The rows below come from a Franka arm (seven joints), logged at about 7 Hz.
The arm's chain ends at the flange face. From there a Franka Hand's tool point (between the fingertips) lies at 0.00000 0.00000 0.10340 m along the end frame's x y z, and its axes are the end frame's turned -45 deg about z.
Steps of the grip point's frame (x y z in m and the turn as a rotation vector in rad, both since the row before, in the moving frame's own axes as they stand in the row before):
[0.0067, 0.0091, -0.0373, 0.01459, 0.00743, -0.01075]
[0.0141, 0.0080, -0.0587, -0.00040, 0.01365, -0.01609]
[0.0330, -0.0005, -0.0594, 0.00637, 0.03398, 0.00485]
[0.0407, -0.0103, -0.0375, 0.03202, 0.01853, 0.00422]
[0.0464, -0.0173, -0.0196, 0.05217, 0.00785, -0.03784]
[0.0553, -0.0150, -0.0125, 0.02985, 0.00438, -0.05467]
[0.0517, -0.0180, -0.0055, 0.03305, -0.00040, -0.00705]
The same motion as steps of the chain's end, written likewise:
[0.0117, 0.0033, -0.0373, 0.01557, -0.00506, -0.01075]
[0.0146, -0.0033, -0.0587, 0.00937, 0.00993, -0.01609]
[0.0210, -0.0207, -0.0593, 0.02853, 0.01952, 0.00485]
[0.0225, -0.0324, -0.0374, 0.03574, -0.00954, 0.00422]
[0.0239, -0.0407, -0.0195, 0.04244, -0.03134, -0.03784]
[0.0304, -0.0473, -0.0125, 0.02420, -0.01801, -0.05467]
[0.0263, -0.0469, -0.0054, 0.02309, -0.02365, -0.00705]

